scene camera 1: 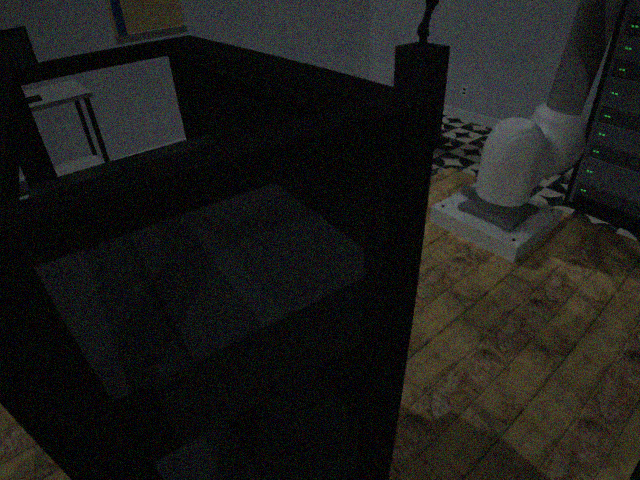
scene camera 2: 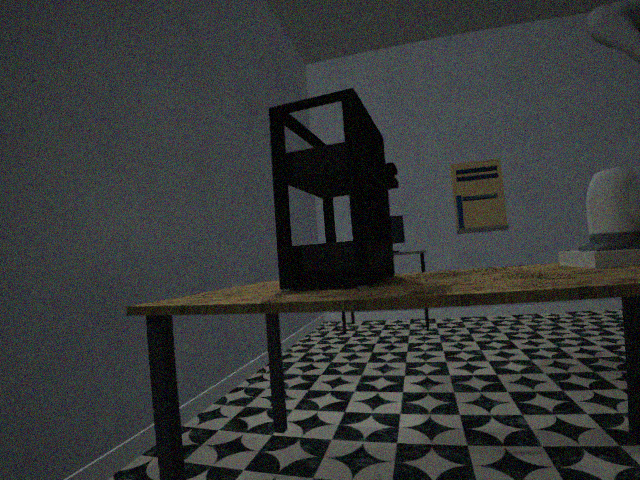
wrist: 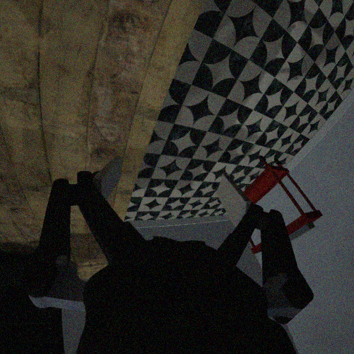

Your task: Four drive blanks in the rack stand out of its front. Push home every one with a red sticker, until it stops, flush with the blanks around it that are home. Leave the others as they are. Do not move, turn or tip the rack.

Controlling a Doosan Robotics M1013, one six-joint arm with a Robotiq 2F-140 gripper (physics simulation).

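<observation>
The rack (scene camera 1: 413,206) (scene camera 2: 369,206) is a dark open frame, standing upright on the wooden table. It is seen from behind and the side, so its front is turned away. In scene camera 2 a dark block (scene camera 2: 397,228) stands out beyond its front edge, probably a drive blank. Higher on that edge is a lumpy dark shape, perhaps part of the gripper. No red sticker can be made out. My gripper (wrist: 171,176) is open and empty in the wrist view, its fingers wide apart. Its distance to the blanks cannot be told. A black area at the wrist view's lower left may be the rack.
The wooden table (scene camera 1: 491,335) (scene camera 2: 217,302) (wrist: 65,120) carries the arm's white base plate (scene camera 1: 496,224) (scene camera 2: 615,257). A server cabinet with green lights stands behind the arm. A red cart (wrist: 267,186) is by the wall. A poster (scene camera 2: 480,206) hangs on the wall.
</observation>
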